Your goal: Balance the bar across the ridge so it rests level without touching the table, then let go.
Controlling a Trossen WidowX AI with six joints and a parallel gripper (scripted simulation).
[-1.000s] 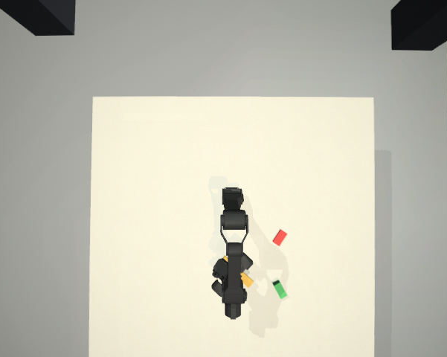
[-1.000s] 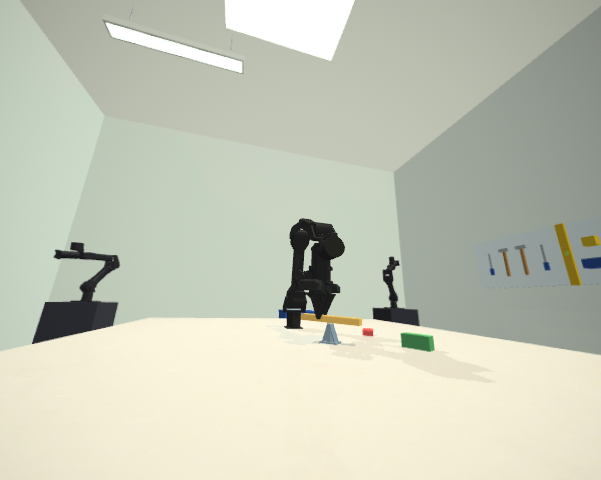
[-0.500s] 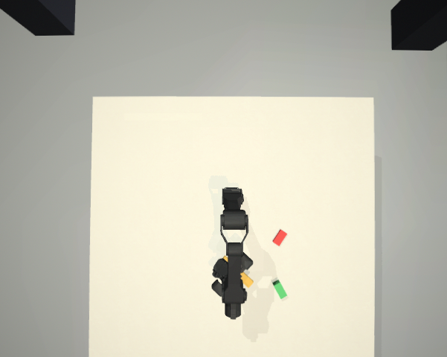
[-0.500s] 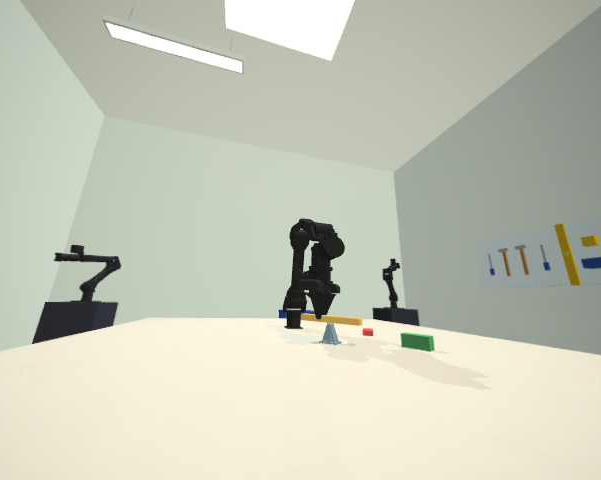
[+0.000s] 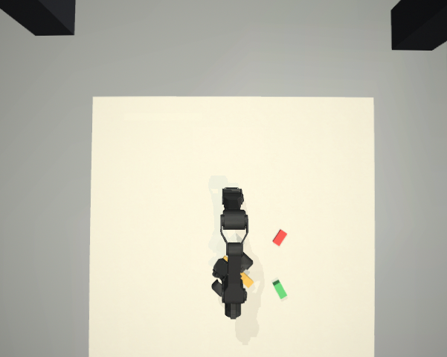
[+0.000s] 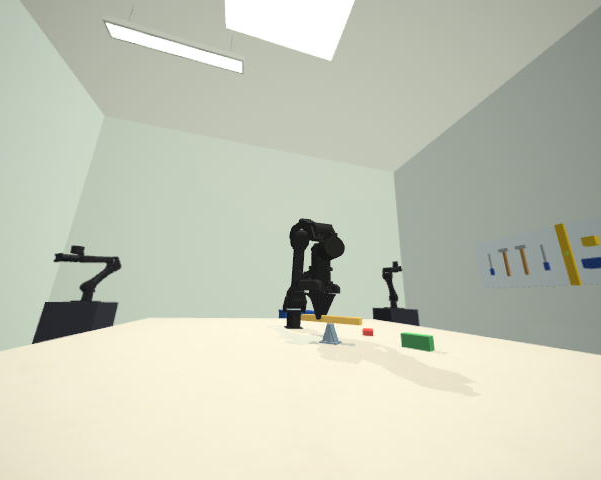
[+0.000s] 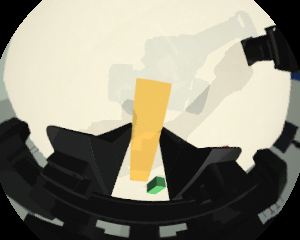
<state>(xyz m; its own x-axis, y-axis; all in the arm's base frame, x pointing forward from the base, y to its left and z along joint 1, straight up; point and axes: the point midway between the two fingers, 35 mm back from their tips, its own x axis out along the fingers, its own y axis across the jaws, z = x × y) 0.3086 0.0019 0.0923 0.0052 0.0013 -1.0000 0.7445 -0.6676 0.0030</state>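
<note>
My gripper tip is now 20 mm to the right of the orange bar and 20 mm short of it. Also, from my gripper tip: green block 210 mm to the left, 110 mm ahead, 40 mm below; then red block 220 mm to the left, 120 mm behind, 50 mm below.
</note>
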